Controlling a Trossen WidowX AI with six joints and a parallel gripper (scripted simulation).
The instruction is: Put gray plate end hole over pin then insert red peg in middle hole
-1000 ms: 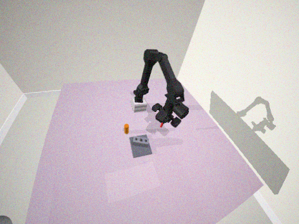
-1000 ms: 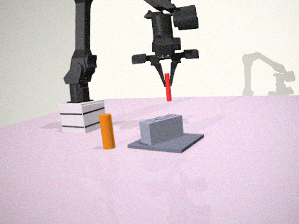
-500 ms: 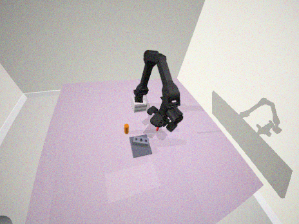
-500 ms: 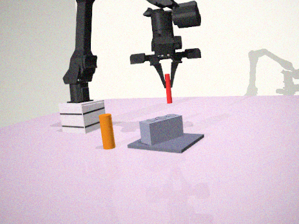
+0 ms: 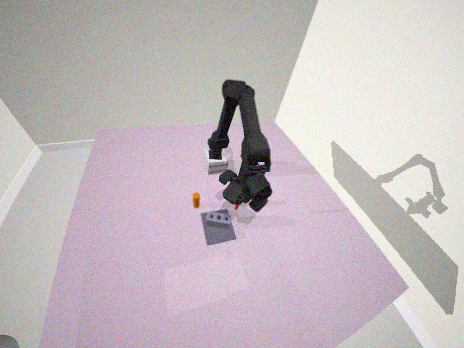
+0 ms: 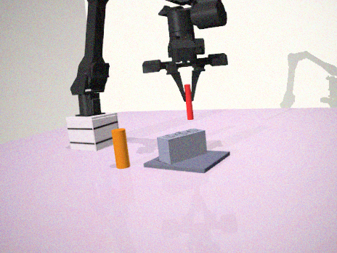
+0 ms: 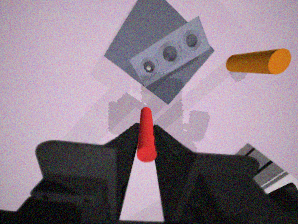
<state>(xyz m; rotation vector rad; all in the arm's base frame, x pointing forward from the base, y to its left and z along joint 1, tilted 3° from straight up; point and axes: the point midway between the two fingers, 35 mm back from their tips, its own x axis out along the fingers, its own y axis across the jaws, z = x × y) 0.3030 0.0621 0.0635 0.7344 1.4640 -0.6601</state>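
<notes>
The gray plate lies 30 mm ahead of my gripper tip, 70 mm to the right of it and 70 mm below it. Also, from my gripper tip: gray base: 40 mm ahead, 60 mm to the right, 110 mm below; then orange cylinder: 60 mm behind, 160 mm to the right, 70 mm below; then red peg: right at my gripper tip.
</notes>
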